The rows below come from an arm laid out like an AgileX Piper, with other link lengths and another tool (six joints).
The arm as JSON. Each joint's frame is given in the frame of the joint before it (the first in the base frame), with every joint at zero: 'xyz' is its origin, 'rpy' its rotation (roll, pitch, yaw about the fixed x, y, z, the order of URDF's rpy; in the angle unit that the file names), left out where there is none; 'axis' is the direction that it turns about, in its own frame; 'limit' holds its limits. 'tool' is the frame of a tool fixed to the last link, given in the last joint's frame.
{
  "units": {
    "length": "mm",
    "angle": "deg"
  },
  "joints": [
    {
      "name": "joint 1",
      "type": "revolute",
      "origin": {
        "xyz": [
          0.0,
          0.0,
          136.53
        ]
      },
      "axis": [
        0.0,
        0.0,
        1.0
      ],
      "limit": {
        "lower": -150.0,
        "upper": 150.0
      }
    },
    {
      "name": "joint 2",
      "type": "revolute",
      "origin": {
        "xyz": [
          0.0,
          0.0,
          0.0
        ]
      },
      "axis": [
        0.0,
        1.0,
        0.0
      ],
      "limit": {
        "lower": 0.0,
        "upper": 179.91
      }
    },
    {
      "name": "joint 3",
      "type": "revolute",
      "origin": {
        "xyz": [
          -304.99,
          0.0,
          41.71
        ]
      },
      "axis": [
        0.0,
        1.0,
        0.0
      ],
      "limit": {
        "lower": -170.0,
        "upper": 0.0
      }
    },
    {
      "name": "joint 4",
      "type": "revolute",
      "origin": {
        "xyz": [
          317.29,
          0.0,
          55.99
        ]
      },
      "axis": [
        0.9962,
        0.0,
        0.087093
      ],
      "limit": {
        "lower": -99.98,
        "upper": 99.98
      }
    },
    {
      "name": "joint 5",
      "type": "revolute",
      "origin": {
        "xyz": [
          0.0,
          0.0,
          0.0
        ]
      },
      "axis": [
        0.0,
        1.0,
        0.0
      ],
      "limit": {
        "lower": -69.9,
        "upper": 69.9
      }
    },
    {
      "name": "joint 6",
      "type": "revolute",
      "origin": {
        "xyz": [
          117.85,
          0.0,
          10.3
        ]
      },
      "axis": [
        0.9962,
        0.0,
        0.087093
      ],
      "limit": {
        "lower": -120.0,
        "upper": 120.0
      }
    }
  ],
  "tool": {
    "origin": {
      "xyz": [
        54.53,
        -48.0,
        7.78
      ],
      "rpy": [
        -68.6,
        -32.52,
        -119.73
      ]
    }
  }
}
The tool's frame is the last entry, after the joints.
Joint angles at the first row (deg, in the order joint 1, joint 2, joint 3, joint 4, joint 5, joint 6):
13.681, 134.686, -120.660, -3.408, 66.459, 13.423
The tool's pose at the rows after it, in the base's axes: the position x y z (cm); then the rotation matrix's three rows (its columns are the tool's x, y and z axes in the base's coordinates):
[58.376 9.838 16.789], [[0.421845 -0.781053 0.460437], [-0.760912 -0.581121 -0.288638], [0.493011 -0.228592 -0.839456]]
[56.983 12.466 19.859], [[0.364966 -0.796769 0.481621], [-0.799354 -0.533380 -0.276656], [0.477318 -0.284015 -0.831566]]
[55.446 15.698 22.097], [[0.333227 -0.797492 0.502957], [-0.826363 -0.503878 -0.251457], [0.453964 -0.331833 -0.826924]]
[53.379 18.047 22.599], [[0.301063 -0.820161 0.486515], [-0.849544 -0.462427 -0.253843], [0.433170 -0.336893 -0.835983]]
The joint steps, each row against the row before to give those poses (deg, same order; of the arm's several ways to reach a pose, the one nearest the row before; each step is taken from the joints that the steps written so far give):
1.386, -3.430, 0.000, -0.151, 2.531, 4.828
2.741, -3.172, -0.002, -0.046, 0.569, 5.661
3.357, -2.399, 0.053, 0.108, 0.067, 4.801
2.969, -2.077, 2.317, -0.656, 0.000, 5.747

